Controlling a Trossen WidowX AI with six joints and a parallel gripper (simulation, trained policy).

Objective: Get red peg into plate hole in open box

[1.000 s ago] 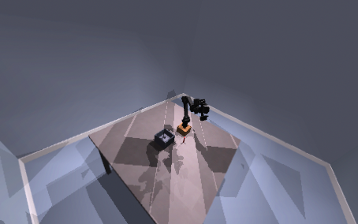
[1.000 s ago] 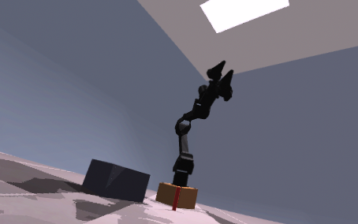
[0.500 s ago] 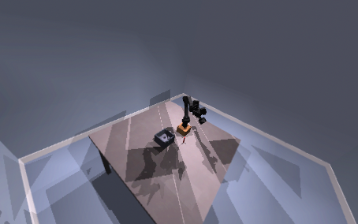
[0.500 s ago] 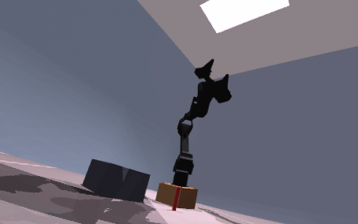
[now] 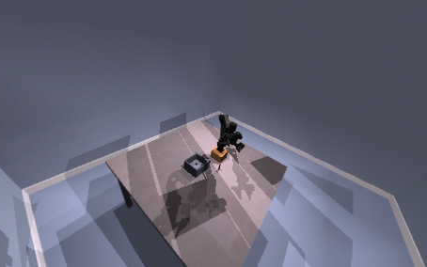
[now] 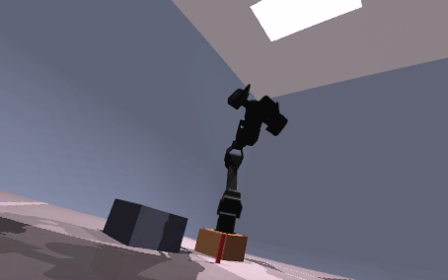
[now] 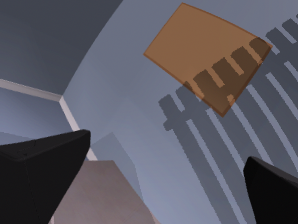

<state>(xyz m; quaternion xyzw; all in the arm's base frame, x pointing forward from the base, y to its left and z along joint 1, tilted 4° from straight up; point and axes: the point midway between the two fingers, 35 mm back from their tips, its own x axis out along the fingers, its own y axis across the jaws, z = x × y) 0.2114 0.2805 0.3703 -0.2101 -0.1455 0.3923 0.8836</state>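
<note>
The red peg is 400 mm below my gripper tip, 160 mm to the right of it and 120 mm behind it. The rest, counted from my gripper tip: dark box: 410 mm below, 300 mm to the right, 60 mm ahead; then pale plate: 390 mm below, 300 mm to the right, 60 mm ahead.
</note>
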